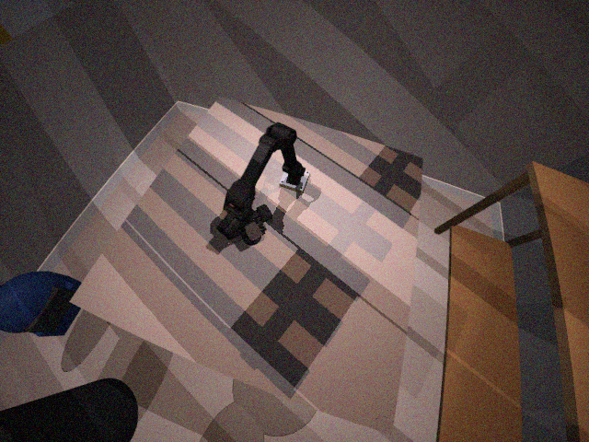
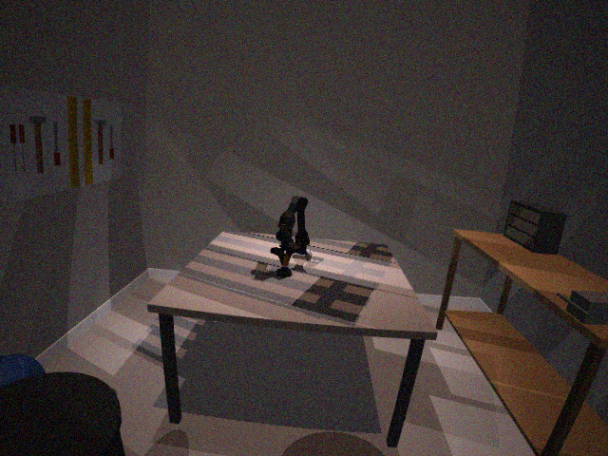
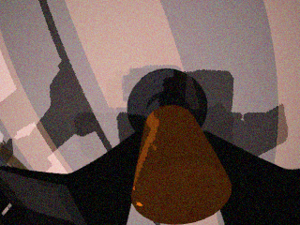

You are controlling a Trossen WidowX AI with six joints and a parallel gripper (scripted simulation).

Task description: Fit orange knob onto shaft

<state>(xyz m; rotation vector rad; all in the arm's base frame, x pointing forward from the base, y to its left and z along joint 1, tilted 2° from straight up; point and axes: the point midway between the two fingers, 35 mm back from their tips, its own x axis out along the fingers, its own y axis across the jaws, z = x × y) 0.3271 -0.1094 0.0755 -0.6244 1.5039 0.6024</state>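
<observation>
My gripper tip is 40 mm above the round dark pedestal. From my gripper tip the other things lie so: orange knob (30 mm above).
</observation>
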